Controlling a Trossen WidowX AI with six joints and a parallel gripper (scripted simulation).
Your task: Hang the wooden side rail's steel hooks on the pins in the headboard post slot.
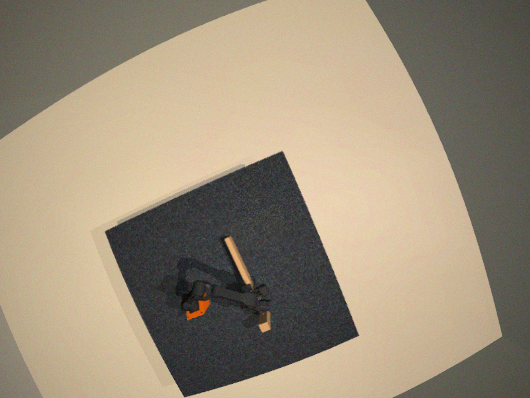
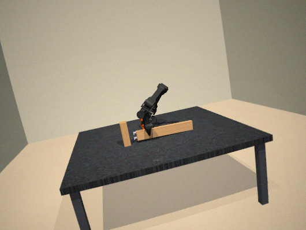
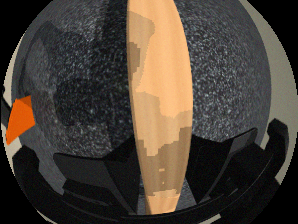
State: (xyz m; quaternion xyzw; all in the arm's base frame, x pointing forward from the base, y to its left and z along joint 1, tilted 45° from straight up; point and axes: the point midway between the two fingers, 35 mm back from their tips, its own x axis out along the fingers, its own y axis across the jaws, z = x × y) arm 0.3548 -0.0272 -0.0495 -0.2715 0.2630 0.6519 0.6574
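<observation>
My gripper tip is 170 mm to the left of the headboard post and 40 mm below it.
</observation>
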